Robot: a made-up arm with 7 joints.
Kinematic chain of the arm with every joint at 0, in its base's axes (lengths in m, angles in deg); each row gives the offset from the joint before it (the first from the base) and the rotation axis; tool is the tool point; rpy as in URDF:
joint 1: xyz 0 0 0.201 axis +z
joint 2: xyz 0 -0.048 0.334 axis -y
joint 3: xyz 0 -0.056 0.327 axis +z
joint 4: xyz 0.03 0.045 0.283 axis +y
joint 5: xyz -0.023 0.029 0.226 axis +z
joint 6: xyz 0 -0.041 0.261 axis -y
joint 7: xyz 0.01 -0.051 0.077 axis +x
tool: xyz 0 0 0 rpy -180 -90 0
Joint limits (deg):
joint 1: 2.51..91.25
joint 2: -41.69..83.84
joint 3: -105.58..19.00
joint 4: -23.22..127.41
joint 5: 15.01..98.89
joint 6: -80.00..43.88
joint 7: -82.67..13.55
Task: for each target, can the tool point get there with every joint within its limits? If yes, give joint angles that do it. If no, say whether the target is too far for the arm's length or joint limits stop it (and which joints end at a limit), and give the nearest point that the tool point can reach.
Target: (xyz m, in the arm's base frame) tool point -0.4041 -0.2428 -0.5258
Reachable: no: joint limits stop it (at a limit: joint 1, joint 2, joint 3, joint 4, joint 6) | nearest point -0.2820 -0.5698 0.4110 | short by 1.000 m
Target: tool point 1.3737 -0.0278 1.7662
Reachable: no: too far | nearest point 0.8776 -0.0178 1.3492 | short by 0.648 m
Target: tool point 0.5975 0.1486 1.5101
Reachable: yes | joints 21.24 -26.18 -13.34 -0.78 44.75 -45.91 -50.21
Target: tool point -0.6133 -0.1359 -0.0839
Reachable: no: joint limits stop it (at a limit: joint 2, joint 4, joint 5, joint 6) | nearest point -1.0925 -0.2421 0.4265 | short by 0.708 m
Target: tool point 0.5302 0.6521 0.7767
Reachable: yes | joints 68.95 -29.93 -19.15 83.19 89.05 32.36 -72.68
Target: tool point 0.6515 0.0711 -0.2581
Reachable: no: joint limits stop it (at a limit: joint 2, joint 5) | nearest point 0.5369 0.0586 0.4034 | short by 0.671 m
